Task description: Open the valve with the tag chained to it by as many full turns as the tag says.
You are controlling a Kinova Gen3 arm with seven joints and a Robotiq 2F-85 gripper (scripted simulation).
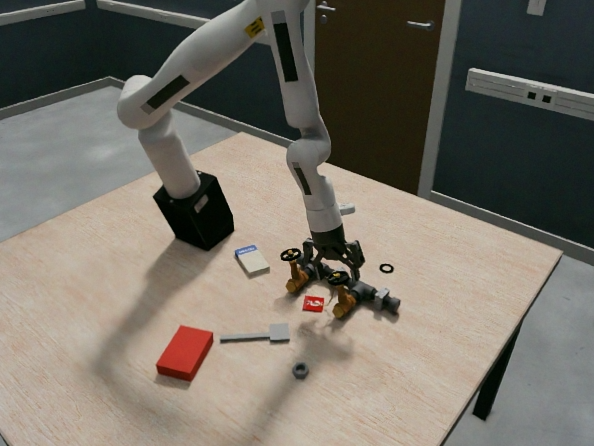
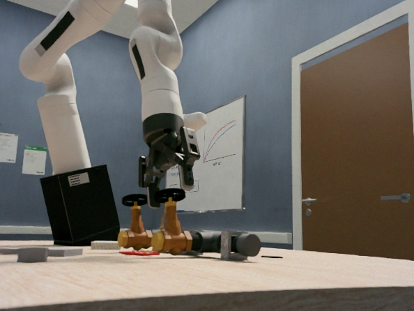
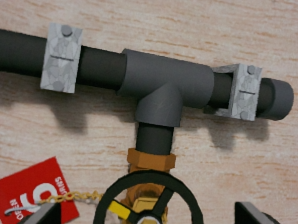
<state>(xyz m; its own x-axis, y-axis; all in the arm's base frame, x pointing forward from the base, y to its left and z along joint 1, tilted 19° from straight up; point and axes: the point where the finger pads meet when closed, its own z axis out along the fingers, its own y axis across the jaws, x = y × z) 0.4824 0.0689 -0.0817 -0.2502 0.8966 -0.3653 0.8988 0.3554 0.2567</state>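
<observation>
My hand is 100 mm above the red tag, 60 mm past it and 30 mm to the left of it. Also, from my hand: red block: 350 mm to the right, 130 mm behind, 80 mm below; then white card box: 290 mm behind, 90 mm below, 30 mm to the right; then grey t-shaped tool: 190 mm to the right, 90 mm below, 60 mm behind.
</observation>
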